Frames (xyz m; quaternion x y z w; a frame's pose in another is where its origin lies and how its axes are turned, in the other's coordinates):
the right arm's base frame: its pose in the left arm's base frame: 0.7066 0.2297 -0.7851 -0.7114 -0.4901 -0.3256 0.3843
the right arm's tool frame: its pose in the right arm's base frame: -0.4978 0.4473 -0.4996 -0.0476 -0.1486 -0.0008 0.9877
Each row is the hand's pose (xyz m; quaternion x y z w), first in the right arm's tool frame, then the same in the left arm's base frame.
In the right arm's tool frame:
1: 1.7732 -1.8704 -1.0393 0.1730 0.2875 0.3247 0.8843
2: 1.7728 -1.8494 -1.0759 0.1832 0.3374 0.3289 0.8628
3: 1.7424 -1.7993 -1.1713 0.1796 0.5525 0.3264 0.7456
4: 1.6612 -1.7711 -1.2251 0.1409 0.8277 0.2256 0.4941
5: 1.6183 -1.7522 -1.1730 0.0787 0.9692 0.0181 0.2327
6: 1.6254 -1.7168 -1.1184 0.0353 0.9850 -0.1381 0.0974
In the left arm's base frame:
1: -0.3212 0.5363 1.1814 -0.7349 -0.1788 -0.2533 0.6032
2: -0.3046 0.5052 1.2045 -0.7058 -0.1531 -0.2800 0.6325
3: -0.2753 0.4056 1.2465 -0.5638 -0.0338 -0.4200 0.7103
4: -0.2801 0.3060 1.2282 -0.2620 0.1054 -0.6192 0.7327
5: -0.2723 0.3062 1.1586 0.0651 0.1368 -0.7547 0.6384
6: -0.2322 0.3372 1.1171 0.2433 0.1026 -0.7998 0.5390

